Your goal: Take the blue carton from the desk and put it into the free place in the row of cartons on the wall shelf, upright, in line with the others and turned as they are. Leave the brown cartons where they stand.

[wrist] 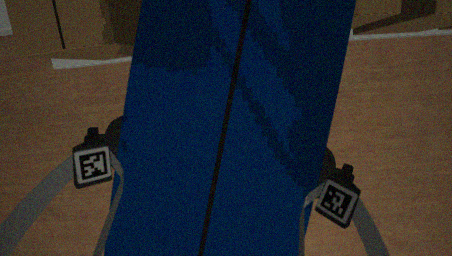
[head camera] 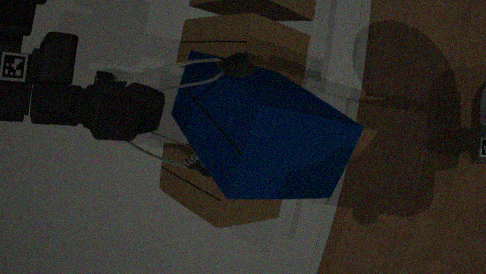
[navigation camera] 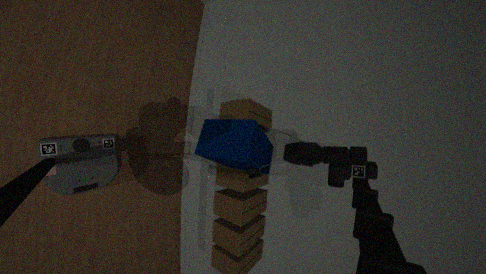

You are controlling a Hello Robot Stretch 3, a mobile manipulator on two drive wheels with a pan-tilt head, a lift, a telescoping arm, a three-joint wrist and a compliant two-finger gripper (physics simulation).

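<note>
The blue carton is between the two fingertips of my gripper, which is shut on it. A fingertip presses on each side, and the carton's dark line runs slightly slanted in the wrist view. In the head view, the carton overlaps a brown carton above it and another brown carton below it. It hides the place between them, so its distance from them and from the shelf cannot be told.
More brown cartons stand in the row in the navigation view. Brown cartons also show at both upper sides in the wrist view. My arm is at the right, and my base stands on the wooden floor.
</note>
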